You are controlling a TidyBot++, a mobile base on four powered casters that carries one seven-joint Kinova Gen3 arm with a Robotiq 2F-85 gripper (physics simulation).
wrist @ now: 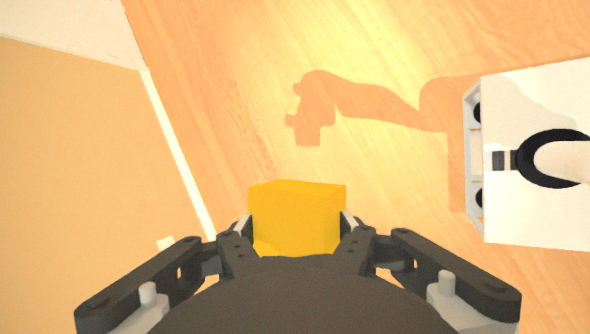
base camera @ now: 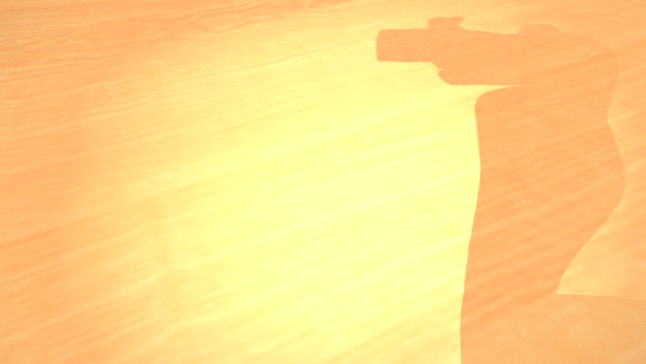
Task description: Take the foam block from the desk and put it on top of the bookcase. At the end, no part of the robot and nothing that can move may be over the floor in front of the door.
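Pixels of known places: gripper, fingertip midpoint: (wrist: pixel 296 224); arm's base, link origin: (wrist: pixel 556 158).
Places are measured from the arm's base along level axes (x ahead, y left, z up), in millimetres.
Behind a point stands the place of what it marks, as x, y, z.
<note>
The foam block (wrist: pixel 297 217) {399, -27, 694} is a yellow-orange block in the wrist view, at the lower middle. My gripper (wrist: pixel 296 224) {413, -13, 672} is shut on it, one finger pad against each side, and holds it above the wooden floor (wrist: pixel 380 185) {503, 140, -396}. The gripper and block do not show directly in the base camera view; a shadow of the arm and gripper lies on the floor (base camera: pixel 300 200) {442, 38, -397} there. The desk, the bookcase top and the door cannot be made out for certain in either view.
The white mobile base (wrist: pixel 530 215) {47, 159, -14} is at the right of the wrist view. A tan surface (wrist: pixel 85 160) {2207, -130, 289} fills the left side, with a white strip (wrist: pixel 177 152) {2207, -158, -352} along its edge. A pale surface (wrist: pixel 65 25) {2739, -1252, 166} is at the upper left. The arm's shadow crosses the floor.
</note>
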